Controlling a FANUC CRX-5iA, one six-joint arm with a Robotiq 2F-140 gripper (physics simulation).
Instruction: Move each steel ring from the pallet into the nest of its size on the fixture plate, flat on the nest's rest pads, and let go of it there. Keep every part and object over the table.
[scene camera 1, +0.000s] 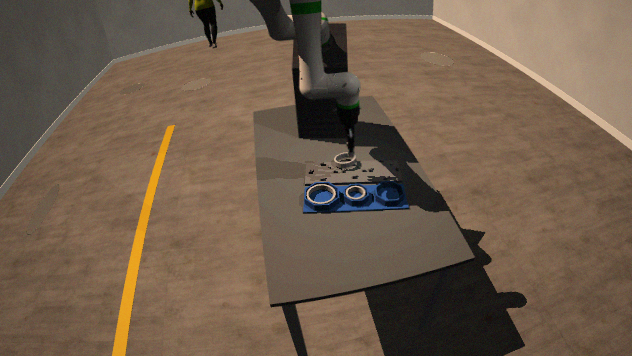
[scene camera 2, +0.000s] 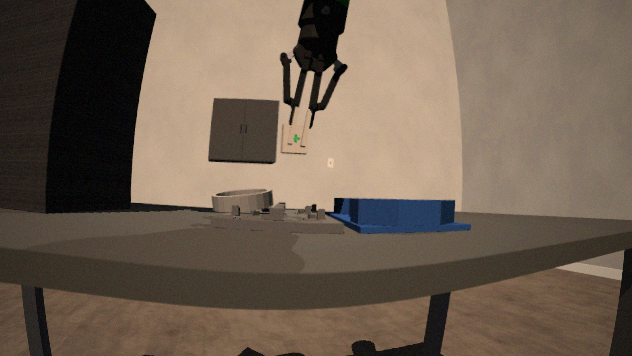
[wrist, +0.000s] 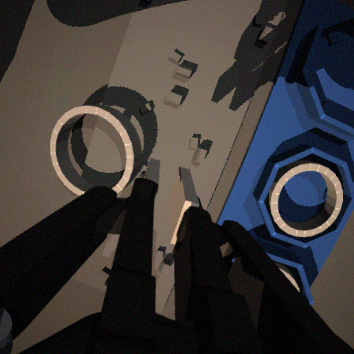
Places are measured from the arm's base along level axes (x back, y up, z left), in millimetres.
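Pixels of known places: gripper, between the fingertips: (scene camera 1: 351, 154) (scene camera 2: 296, 145) (wrist: 164, 179).
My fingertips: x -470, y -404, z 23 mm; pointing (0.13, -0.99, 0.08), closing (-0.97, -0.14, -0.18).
Note:
For each thing: its top centre in the pictures, then the offset to it from my fingertips. "*": a spot on its surface instead. Level surfaces: height alone.
- mid-sized steel ring, centre of its top: (wrist: 86, 154) (scene camera 2: 242, 187) (scene camera 1: 345, 156) dx +93, dy -76, dz -3 mm
- pallet, centre of its top: (wrist: 160, 138) (scene camera 2: 279, 212) (scene camera 1: 353, 171) dx +21, dy -117, dz +18 mm
- large ring, a spot on its surface: (scene camera 1: 321, 202) * dx -176, dy -89, dz -183 mm
- table, height of its surface: dy -129 mm
A mid-sized steel ring (scene camera 1: 344, 165) (scene camera 2: 240, 202) (wrist: 90, 109) lies slightly tilted at the back edge of the pallet (scene camera 1: 345, 179) (scene camera 2: 300, 227) (wrist: 150, 45), partly off it. My gripper (scene camera 1: 351, 152) (scene camera 2: 296, 145) (wrist: 164, 179) is nearly closed and empty, above the pallet between that ring and the blue fixture plate (scene camera 1: 375, 206) (scene camera 2: 400, 212) (wrist: 250, 170). A large ring (scene camera 1: 321, 202) sits in the left nest and a small ring (scene camera 1: 356, 200) (wrist: 273, 200) in the middle nest. The right nest (scene camera 1: 390, 192) is empty. The rest pads under the seated rings are hidden.
Several short pins stand up from the pallet. The dark robot pedestal (scene camera 1: 320, 100) (scene camera 2: 95, 100) stands behind it. The table (scene camera 1: 350, 250) (scene camera 2: 175, 265) extends past the fixture plate. A person (scene camera 1: 206, 17) stands far back on the floor.

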